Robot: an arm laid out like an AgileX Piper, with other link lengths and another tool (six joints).
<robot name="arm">
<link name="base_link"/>
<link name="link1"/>
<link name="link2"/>
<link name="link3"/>
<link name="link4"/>
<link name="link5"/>
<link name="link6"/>
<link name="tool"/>
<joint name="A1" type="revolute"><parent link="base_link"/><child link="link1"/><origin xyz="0 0 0.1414" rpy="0 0 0"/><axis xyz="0 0 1"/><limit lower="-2.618" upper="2.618"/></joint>
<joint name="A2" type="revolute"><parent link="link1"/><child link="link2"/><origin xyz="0 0 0" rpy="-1.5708 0 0"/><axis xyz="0 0 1"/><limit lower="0" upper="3.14"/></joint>
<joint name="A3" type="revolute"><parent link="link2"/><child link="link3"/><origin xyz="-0.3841 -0.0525 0" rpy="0 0 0"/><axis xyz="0 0 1"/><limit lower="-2.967" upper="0"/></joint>
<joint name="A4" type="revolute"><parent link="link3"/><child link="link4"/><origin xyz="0.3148 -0.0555 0" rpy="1.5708 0 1.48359"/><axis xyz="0 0 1"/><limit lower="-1.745" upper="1.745"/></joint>
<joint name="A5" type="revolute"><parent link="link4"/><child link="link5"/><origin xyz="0 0 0" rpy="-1.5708 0 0"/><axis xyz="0 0 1"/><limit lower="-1.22" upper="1.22"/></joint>
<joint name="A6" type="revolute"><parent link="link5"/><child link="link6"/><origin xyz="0 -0.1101 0" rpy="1.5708 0 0"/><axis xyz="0 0 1"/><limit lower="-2.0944" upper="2.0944"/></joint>
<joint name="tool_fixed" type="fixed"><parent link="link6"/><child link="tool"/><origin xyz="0.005 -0.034 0.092" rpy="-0.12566 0 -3.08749"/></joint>
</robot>
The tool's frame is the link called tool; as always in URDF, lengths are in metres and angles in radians.
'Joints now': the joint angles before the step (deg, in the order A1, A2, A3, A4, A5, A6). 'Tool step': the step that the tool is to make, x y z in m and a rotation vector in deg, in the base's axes. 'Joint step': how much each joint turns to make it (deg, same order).
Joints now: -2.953, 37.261, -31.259, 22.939, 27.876, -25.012
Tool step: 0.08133, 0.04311, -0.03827, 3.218, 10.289, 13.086
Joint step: 1.245, 20.038, -4.589, 23.978, 2.924, -26.275
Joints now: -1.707, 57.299, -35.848, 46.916, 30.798, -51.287
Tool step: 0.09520, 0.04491, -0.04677, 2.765, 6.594, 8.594
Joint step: 4.278, 21.543, -8.735, 14.307, 0.456, -15.603
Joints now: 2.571, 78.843, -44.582, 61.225, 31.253, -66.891
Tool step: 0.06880, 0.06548, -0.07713, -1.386, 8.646, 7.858
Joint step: 7.377, 19.473, -10.703, -0.454, 0.135, -0.212
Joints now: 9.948, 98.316, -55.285, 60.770, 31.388, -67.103
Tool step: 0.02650, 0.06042, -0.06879, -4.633, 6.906, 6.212
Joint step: 6.976, 13.058, -9.127, -9.210, 0.124, 8.754
